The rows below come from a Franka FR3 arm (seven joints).
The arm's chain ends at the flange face. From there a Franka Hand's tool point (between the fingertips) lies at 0.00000 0.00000 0.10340 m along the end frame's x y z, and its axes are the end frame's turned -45 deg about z.
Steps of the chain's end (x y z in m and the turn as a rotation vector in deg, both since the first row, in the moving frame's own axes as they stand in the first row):
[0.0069, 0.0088, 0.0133, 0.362, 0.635, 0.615]
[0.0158, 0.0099, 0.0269, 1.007, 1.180, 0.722]
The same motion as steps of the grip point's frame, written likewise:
[-0.0001, 0.0115, 0.0133, -0.193, 0.705, 0.615]
[0.0070, 0.0184, 0.0269, -0.122, 1.546, 0.722]

